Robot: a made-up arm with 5 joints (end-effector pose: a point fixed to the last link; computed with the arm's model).
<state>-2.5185 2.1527 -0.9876 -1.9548 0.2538</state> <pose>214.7 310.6 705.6 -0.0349 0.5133 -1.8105</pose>
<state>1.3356 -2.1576 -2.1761 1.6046 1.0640</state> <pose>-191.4 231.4 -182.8 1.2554 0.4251 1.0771</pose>
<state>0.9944 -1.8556 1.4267 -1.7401 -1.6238</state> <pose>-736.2 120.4 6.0 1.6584 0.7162 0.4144</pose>
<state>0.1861 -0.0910 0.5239 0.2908 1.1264</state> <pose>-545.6 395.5 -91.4 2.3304 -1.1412 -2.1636</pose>
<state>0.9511 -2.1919 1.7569 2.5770 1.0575</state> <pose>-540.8 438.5 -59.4 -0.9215 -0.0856 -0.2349</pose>
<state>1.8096 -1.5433 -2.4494 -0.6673 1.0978</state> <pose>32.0 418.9 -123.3 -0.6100 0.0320 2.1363</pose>
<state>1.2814 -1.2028 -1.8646 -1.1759 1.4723</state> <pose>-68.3 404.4 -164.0 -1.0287 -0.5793 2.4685</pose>
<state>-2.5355 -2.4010 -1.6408 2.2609 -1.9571</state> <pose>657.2 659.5 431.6 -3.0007 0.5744 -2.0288</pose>
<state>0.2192 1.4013 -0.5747 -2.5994 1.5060</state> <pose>-344.0 477.6 -30.8 1.7693 0.7874 -1.9520</pose>
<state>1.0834 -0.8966 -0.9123 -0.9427 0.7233</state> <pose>-390.9 256.5 -144.6 -0.8868 -0.8777 1.2771</pose>
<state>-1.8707 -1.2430 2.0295 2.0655 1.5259</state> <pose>323.5 564.1 540.0 1.9287 0.1659 -2.5862</pose>
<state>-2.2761 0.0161 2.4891 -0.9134 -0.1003</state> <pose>-55.6 616.9 800.4 -0.8883 -0.1503 -0.0696</pose>
